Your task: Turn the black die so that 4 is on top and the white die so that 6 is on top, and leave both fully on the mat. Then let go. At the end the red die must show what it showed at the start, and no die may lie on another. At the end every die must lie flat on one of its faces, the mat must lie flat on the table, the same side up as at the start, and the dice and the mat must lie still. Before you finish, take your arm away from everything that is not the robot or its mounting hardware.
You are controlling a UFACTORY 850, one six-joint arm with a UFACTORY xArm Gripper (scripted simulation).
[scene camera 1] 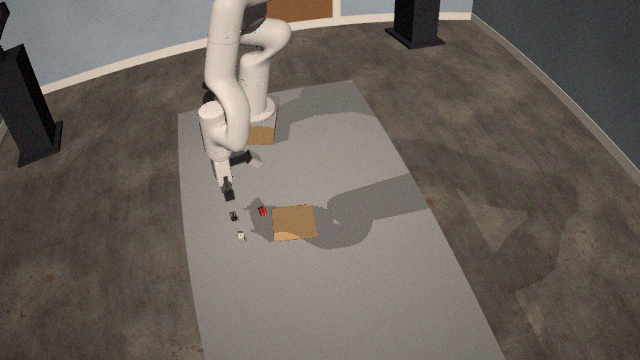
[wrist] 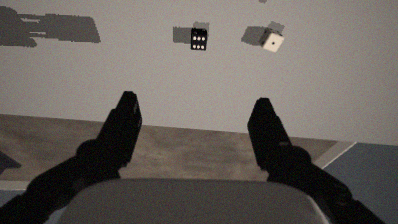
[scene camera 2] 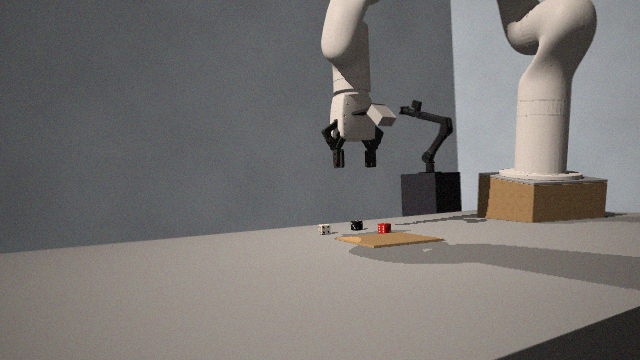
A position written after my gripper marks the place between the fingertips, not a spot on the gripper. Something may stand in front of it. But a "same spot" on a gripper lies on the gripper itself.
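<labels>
In the wrist view a tan mat is out of frame, though scene camera 1 and scene camera 2 both show the tan mat. On the tan mat, (scene camera 1: pixel 294 222) and (scene camera 2: pixel 387 238) are the same spot. My gripper is visible in the wrist view (pixel 196 108), and I see it in scene camera 1 and scene camera 2 as well. On my gripper, (scene camera 1: pixel 228 197) and (scene camera 2: pixel 333 157) are the same spot.
</labels>
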